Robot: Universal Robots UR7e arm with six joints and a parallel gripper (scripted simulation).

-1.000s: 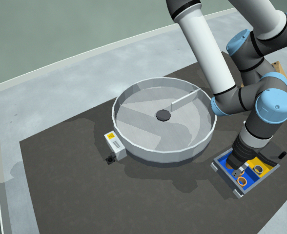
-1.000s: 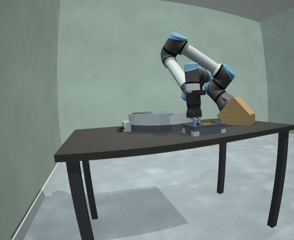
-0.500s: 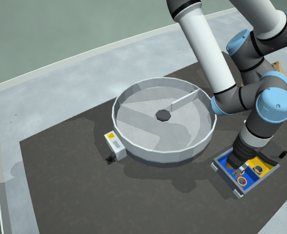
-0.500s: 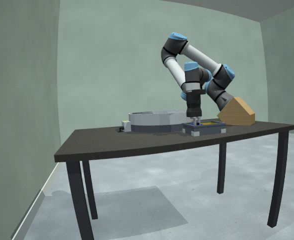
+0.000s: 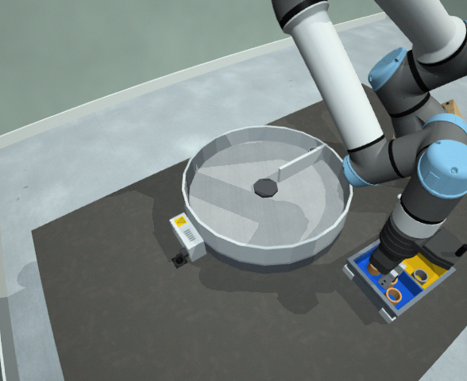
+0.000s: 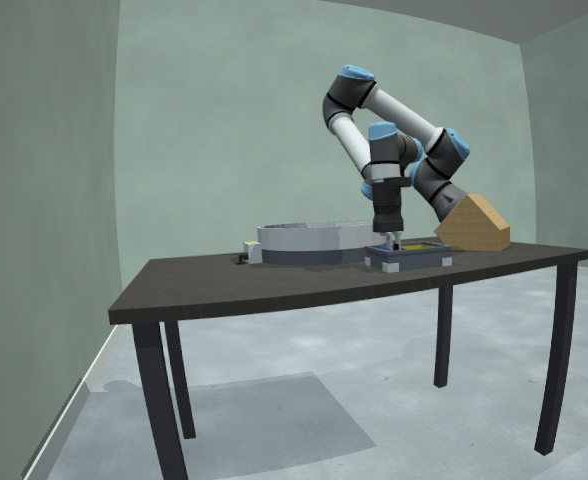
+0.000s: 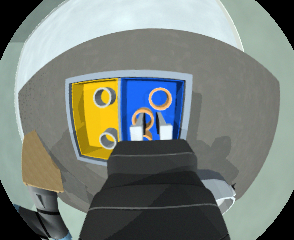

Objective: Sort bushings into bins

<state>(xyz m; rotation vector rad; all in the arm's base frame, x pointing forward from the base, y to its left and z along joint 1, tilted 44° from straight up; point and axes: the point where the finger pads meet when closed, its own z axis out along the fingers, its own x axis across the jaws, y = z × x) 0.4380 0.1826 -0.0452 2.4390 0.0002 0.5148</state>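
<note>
Now: hand 40 mm past the bin and 20 mm above it. The rest, counted from my hand: turntable: 20 mm ahead, 350 mm to the right, 10 mm above.
</note>
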